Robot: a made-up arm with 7 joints.
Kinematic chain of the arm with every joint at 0, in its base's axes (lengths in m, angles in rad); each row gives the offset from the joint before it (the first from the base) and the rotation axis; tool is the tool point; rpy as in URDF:
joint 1: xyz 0 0 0.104 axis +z
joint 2: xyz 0 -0.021 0.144 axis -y
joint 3: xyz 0 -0.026 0.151 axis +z
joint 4: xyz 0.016 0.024 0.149 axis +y
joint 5: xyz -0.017 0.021 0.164 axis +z
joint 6: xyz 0 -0.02 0.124 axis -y
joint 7: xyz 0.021 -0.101 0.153 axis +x
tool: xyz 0 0 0 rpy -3.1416 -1.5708 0
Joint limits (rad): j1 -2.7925..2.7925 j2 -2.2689..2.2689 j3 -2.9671..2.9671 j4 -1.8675..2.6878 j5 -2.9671..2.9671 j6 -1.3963..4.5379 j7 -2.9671..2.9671
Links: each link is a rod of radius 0.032 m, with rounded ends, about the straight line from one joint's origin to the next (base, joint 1, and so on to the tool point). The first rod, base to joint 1, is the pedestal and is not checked.
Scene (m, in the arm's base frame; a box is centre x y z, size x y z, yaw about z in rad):
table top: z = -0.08
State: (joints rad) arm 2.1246 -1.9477 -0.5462 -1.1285 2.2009 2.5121 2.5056
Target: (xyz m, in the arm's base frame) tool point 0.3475 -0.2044 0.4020
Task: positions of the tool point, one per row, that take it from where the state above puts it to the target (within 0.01 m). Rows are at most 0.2 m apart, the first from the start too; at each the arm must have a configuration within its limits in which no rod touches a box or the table.
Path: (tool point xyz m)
1: -0.2941 0.4137 0.2990
2: -0.2701 0.3628 0.4797
3: -0.2014 0.2640 0.6261
4: -0.0948 0.1367 0.7142
5: 0.0347 0.0051 0.7302
6: 0.1660 -0.1066 0.6734
7: 0.2767 -0.1798 0.5563
8: 0.3475 -0.2044 0.4020

